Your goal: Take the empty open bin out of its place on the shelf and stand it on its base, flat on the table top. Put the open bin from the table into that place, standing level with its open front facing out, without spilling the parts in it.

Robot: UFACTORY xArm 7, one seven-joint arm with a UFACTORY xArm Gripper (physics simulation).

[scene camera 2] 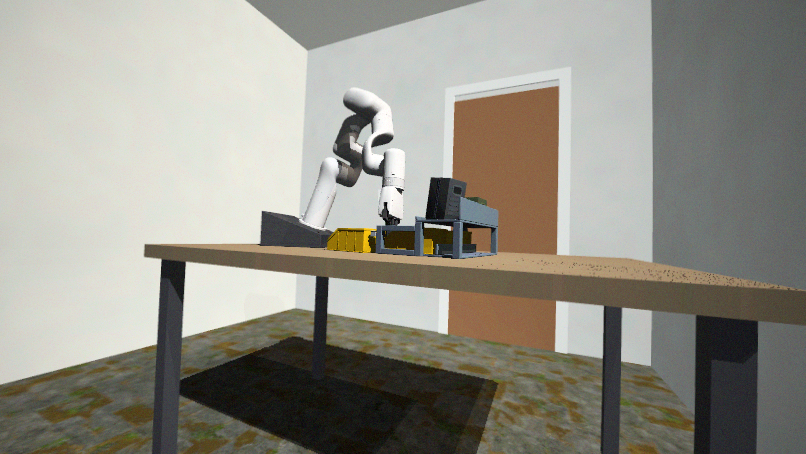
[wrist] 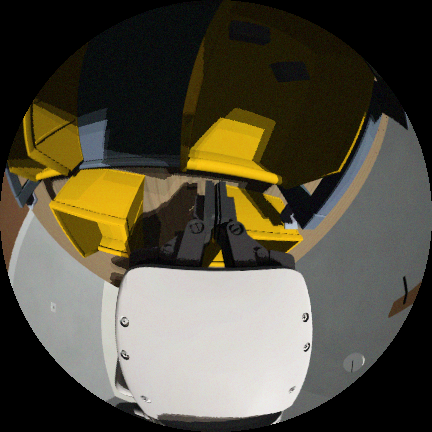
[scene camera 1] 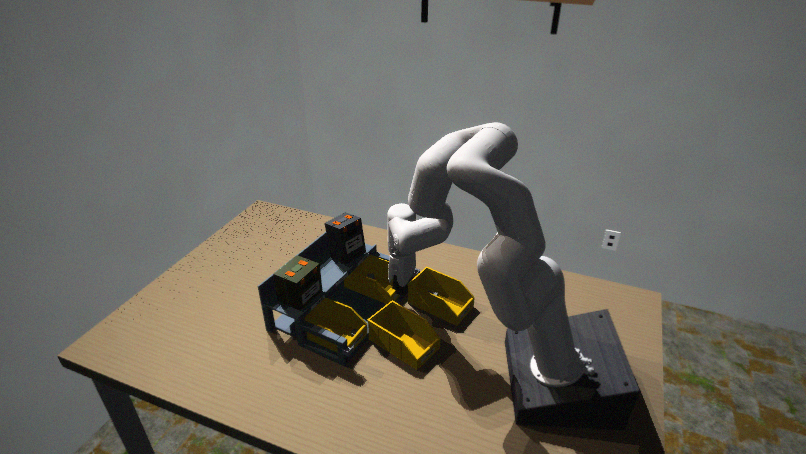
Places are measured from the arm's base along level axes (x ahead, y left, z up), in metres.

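Where they show: gripper, fingertip midpoint: point(wrist: 213, 193) point(scene camera 1: 401, 293); arm's base at its link origin: point(scene camera 2: 312, 226) point(scene camera 1: 557, 365).
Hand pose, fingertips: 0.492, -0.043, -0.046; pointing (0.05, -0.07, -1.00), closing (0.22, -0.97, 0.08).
Each offset is from my fingertips to the top centre of the thing, as dx, dy, dz. "spot": to the spot under its first point.
My gripper point(scene camera 1: 401, 292) point(scene camera 2: 390, 223) point(wrist: 213, 193) points down, shut and empty, at the low open front of a yellow bin {spot: +0.122, +0.041, +0.028} point(scene camera 1: 360, 277) point(wrist: 305, 120) on the blue-grey shelf point(scene camera 1: 267, 316) point(scene camera 2: 478, 213) point(wrist: 320, 220). Two small dark patches show inside that bin in the wrist view. Another yellow bin {spot: +0.114, +0.179, -0.013} point(scene camera 1: 332, 314) point(wrist: 55, 135) stands in the shelf's other place. A yellow bin {spot: -0.043, -0.110, -0.028} point(scene camera 1: 433, 286) point(scene camera 2: 350, 240) point(wrist: 245, 210) stands on the table beside my gripper, partly behind the fingers in the wrist view. A second table bin {spot: -0.044, +0.096, -0.039} point(scene camera 1: 394, 327) point(wrist: 100, 192) stands apart. The small contents are too dark to tell.
A green case {+0.179, +0.231, +0.157} point(scene camera 1: 298, 279) and a dark case {+0.199, +0.011, +0.189} point(scene camera 1: 345, 235) point(scene camera 2: 445, 198) stand on the shelf's upper level. The wooden table point(scene camera 1: 186, 315) point(scene camera 2: 225, 256) carries the shelf, the bins and the robot's dark base block point(scene camera 1: 575, 406) point(scene camera 2: 282, 231).
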